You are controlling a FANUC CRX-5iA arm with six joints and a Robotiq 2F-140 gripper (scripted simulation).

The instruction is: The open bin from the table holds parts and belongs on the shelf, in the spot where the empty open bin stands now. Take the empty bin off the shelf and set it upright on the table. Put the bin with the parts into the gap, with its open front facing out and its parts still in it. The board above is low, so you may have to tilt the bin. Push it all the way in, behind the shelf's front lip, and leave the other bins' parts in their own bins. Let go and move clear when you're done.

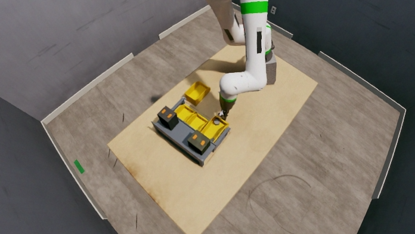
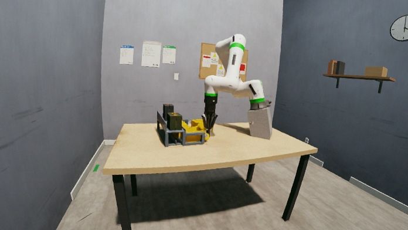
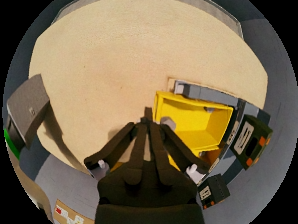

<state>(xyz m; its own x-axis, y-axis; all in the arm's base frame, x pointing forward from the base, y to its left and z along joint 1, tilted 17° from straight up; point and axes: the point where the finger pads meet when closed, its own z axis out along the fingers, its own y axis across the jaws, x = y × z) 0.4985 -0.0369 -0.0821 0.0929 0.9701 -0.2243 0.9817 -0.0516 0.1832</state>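
Now: hand 40 mm short of the grey round part, 30 mm to the left of it and 20 mm above it. The rest, counted from my hand: grey shelf 170 mm ahead, 130 mm to the right, 10 mm above.
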